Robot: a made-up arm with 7 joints. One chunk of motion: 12 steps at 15 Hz.
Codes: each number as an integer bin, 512 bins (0 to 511) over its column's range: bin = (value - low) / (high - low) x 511, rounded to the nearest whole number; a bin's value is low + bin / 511 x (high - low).
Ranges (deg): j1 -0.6..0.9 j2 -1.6..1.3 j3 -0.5..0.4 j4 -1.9..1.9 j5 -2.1..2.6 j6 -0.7..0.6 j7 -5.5..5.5
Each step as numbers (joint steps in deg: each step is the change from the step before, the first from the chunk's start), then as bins.
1 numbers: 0.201 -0.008 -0.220 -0.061 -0.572 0.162 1.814
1 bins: 273 281 159 247 166 339 340
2 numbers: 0.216 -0.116 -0.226 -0.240 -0.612 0.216 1.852
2 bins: 278 261 156 223 162 360 342
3 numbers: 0.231 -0.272 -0.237 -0.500 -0.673 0.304 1.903
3 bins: 283 234 149 188 155 395 344
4 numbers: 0.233 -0.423 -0.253 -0.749 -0.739 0.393 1.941
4 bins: 284 207 140 155 148 430 346
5 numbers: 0.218 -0.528 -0.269 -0.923 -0.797 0.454 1.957
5 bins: 279 189 131 131 142 454 346
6 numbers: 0.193 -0.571 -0.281 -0.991 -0.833 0.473 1.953
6 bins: 270 181 124 122 138 461 346
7 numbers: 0.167 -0.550 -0.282 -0.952 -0.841 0.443 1.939
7 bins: 261 185 124 127 137 449 346
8 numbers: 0.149 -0.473 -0.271 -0.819 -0.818 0.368 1.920
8 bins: 255 199 130 145 139 420 345
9 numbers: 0.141 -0.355 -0.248 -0.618 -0.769 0.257 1.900
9 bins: 252 219 143 172 145 376 344
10 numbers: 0.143 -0.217 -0.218 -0.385 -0.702 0.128 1.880
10 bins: 253 244 160 204 152 325 343
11 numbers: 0.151 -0.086 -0.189 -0.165 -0.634 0.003 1.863
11 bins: 256 267 177 233 159 276 342
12 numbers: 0.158 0.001 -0.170 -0.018 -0.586 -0.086 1.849
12 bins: 258 282 187 253 165 241 341
